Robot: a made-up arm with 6 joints. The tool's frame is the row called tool.
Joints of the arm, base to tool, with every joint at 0 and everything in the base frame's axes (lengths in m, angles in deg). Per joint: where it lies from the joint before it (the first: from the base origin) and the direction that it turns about. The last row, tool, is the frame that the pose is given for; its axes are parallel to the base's.
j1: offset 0 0 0.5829 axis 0 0 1
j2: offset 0.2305 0 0 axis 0 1 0
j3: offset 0 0 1.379 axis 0 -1 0
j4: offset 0 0 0.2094 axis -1 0 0
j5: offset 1.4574 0 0 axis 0 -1 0
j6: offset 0.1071 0 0 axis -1 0 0
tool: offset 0 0 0
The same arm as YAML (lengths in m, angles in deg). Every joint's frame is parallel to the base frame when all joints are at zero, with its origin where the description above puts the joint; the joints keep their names.
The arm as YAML. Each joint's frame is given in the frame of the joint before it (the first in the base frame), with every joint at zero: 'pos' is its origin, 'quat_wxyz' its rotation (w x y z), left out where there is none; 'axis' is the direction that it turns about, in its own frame. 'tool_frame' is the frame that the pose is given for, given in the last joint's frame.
length_unit: m
angle_unit: deg
joints:
  - joint: j1
    pos: [0.0, 0.0, 0.5829]
    axis: [0.0, 0.0, 1.0]
  - joint: j2
    pos: [0.2305, 0.0, 0.0]
    axis: [0.0, 1.0, 0.0]
  - joint: j3
    pos: [0.0, 0.0, 1.379]
    axis: [0.0, -1.0, 0.0]
  - joint: j4
    pos: [0.0, 0.0, 0.2094]
    axis: [-1.0, 0.0, 0.0]
  - joint: j5
    pos: [1.4574, 0.0, 0.0]
    axis: [0.0, -1.0, 0.0]
  - joint: j6
    pos: [0.1071, 0.0, 0.0]
    axis: [-1.0, 0.0, 0.0]
tool_frame:
  pos: [0.0, 0.0, 0.0]

